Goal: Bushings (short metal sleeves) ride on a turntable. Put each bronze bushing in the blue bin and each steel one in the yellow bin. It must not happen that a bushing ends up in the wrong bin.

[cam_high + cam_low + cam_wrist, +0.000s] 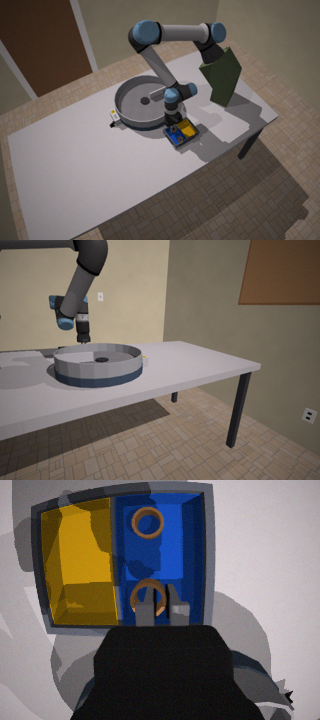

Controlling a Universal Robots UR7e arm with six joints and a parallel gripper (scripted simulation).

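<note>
Now: hand 40 mm to the right of the blue bin, 40 mm past it and 30 mm above it. Also, from my hand: grey turntable: 300 mm to the right, 20 mm behind.
</note>
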